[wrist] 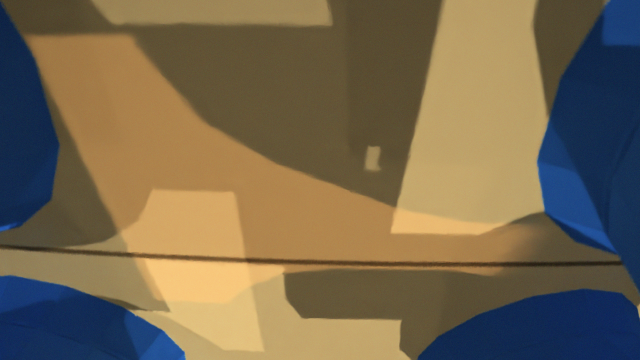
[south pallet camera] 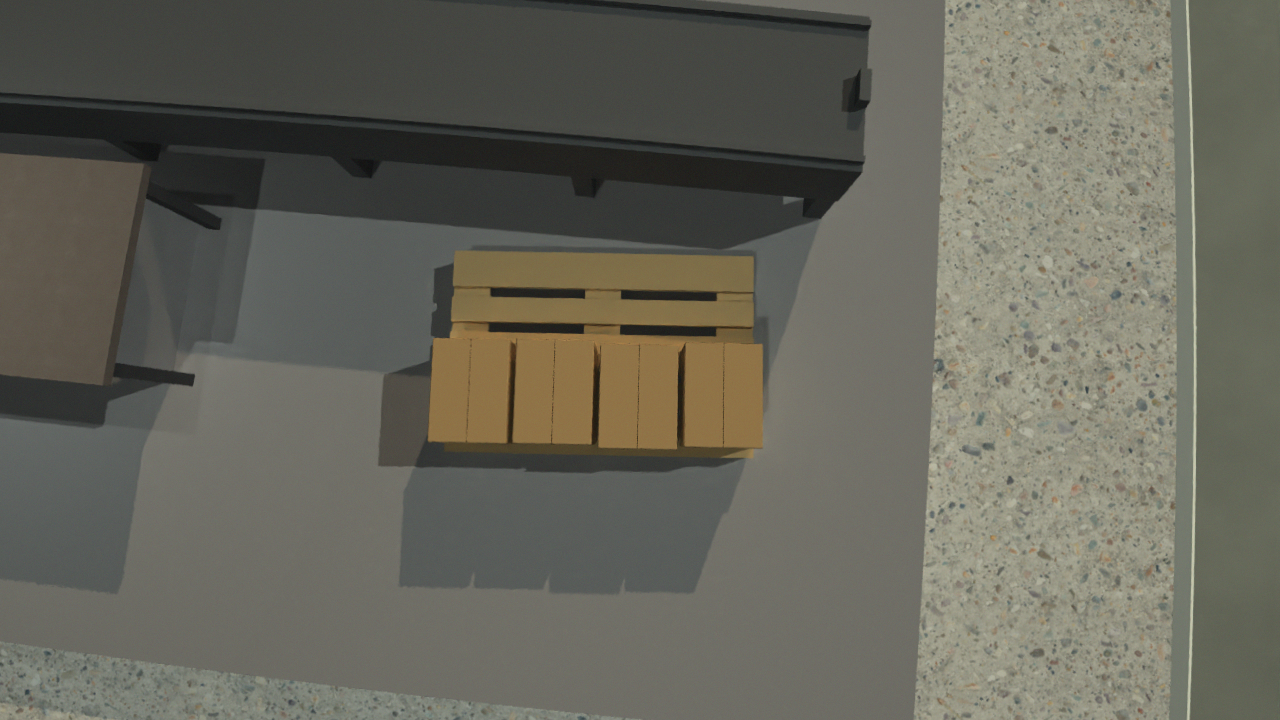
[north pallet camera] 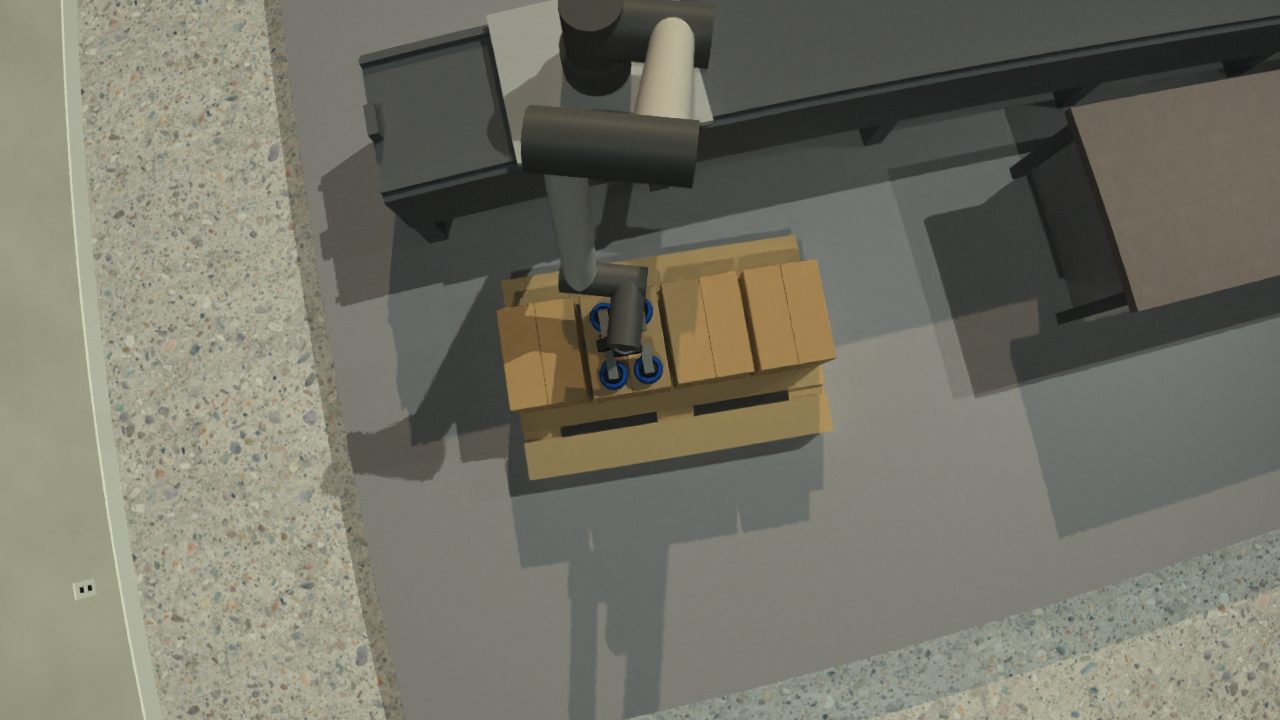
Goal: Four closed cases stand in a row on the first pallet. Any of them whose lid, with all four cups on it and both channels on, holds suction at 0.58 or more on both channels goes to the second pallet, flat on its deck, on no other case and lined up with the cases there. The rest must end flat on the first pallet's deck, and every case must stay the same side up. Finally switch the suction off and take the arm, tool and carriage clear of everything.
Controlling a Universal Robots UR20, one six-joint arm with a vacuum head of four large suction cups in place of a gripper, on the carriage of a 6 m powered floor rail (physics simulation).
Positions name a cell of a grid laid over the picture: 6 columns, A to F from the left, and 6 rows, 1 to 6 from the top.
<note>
In view: the suction head (wrist: F3), a case (north pallet camera: C4) and a case (north pallet camera: D3).
</note>
